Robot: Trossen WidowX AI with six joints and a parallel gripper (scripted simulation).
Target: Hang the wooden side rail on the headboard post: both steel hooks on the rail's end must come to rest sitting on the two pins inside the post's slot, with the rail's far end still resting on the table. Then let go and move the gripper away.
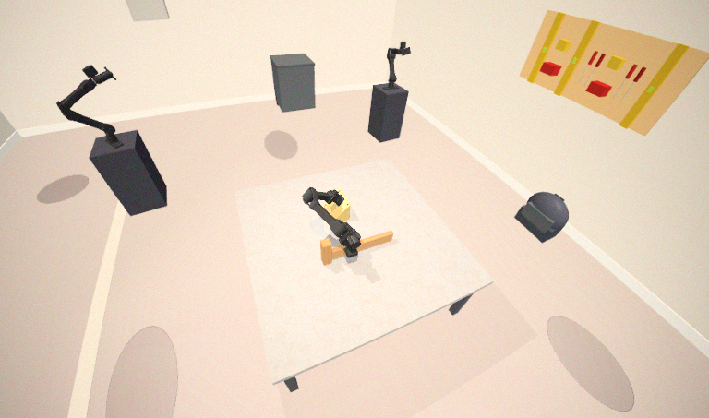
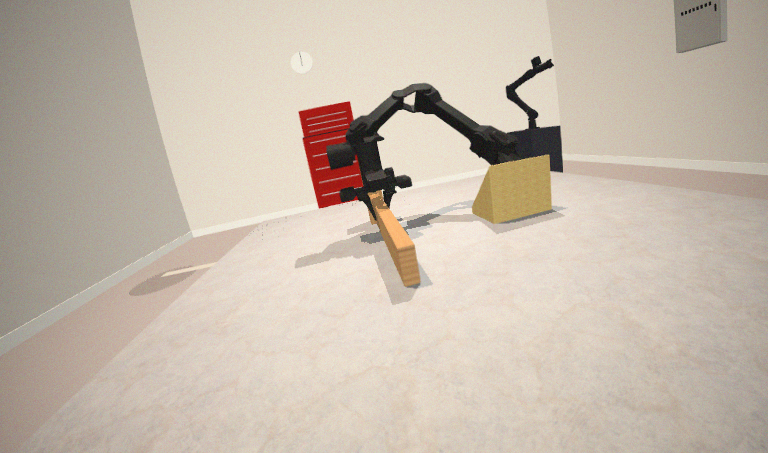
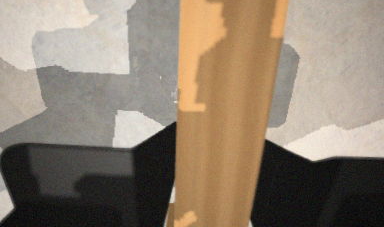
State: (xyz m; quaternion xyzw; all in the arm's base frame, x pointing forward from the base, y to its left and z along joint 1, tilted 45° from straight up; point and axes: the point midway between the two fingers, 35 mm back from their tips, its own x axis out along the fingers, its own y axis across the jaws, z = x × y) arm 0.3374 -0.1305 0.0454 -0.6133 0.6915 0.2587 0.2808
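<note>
Now: the headboard post 12 cm to the right of my gripper tip, 4 cm above it and 1 cm behind it.
</note>
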